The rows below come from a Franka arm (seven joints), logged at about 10 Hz.
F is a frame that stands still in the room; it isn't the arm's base.
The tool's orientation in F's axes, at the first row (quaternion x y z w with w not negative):
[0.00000, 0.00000, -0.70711, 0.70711]
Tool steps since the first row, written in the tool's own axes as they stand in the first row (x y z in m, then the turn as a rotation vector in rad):
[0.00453, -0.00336, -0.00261, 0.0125, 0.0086, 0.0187]
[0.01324, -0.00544, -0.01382, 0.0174, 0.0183, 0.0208]
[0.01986, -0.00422, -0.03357, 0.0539, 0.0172, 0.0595]
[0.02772, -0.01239, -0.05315, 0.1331, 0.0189, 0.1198]
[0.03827, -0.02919, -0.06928, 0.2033, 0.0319, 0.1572]
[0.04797, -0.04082, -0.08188, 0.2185, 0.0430, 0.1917]
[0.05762, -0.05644, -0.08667, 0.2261, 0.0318, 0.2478]
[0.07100, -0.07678, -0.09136, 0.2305, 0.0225, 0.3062]
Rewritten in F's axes. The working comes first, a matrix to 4 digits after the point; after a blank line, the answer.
The tool's axes in the first row as the columns of a matrix, in F's axes (used below as rounded here):
[0.0000, 1.0000, 0.0000]
[-1.0000, 0.0000, 0.0000]
[0.0000, 0.0000, 1.0000]

[-0.00336, -0.00453, -0.00261, 0.0086, -0.0125, 0.0187]
[-0.00544, -0.01324, -0.01382, 0.0183, -0.0174, 0.0208]
[-0.00422, -0.01986, -0.03357, 0.0172, -0.0539, 0.0595]
[-0.01239, -0.02772, -0.05315, 0.0189, -0.1331, 0.1198]
[-0.02919, -0.03827, -0.06928, 0.0319, -0.2033, 0.1572]
[-0.04082, -0.04797, -0.08188, 0.0430, -0.2185, 0.1917]
[-0.05644, -0.05762, -0.08667, 0.0318, -0.2261, 0.2478]
[-0.07678, -0.07100, -0.09136, 0.0225, -0.2305, 0.3062]

